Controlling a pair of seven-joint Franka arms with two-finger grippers.
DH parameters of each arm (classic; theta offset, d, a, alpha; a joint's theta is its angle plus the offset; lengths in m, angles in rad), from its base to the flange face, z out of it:
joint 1: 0 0.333 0 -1.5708
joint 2: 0 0 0 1.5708
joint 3: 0 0.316 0.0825 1.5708
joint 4: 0 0 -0.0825 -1.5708
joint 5: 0 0.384 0 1.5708
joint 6: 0 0 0.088 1.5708
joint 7: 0 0.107 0 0
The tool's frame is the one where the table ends.
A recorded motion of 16 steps. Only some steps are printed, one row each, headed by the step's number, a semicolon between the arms.
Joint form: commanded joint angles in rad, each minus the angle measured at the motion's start. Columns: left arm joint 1, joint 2, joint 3, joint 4, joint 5, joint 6, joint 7; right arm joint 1, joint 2, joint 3, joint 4, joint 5, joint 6, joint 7.
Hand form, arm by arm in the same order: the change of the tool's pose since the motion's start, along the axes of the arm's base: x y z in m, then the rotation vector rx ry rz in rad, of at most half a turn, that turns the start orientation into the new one. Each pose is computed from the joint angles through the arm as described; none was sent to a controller.
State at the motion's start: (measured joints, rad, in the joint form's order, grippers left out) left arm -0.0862 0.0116 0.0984 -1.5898 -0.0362 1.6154 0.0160; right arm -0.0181 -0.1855 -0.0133 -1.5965 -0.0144 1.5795 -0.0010
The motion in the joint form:
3: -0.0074 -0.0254 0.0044 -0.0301 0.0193 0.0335 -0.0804; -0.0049 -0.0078 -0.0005 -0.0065 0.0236 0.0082 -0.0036
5: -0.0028 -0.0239 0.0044 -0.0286 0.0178 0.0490 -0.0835; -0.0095 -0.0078 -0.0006 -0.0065 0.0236 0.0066 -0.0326
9: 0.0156 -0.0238 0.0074 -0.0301 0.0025 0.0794 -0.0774; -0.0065 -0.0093 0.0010 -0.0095 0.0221 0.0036 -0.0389
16: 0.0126 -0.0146 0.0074 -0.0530 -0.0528 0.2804 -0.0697; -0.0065 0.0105 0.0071 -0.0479 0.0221 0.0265 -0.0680
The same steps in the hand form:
3: -0.0047 0.0010 0.0028 0.0148 -0.0263 0.0776; -0.0019 -0.0002 0.0016 0.0225 -0.0103 0.0019
5: -0.0026 0.0035 0.0041 0.0129 -0.0417 0.0858; -0.0021 -0.0025 0.0015 0.0176 -0.0085 0.0258
9: 0.0002 0.0141 0.0063 -0.0021 -0.0703 0.1030; -0.0027 -0.0002 0.0005 0.0150 -0.0039 0.0364
16: 0.0205 0.0095 0.0111 -0.0570 -0.2385 0.1090; 0.0083 0.0029 -0.0252 0.0112 0.0316 0.0707

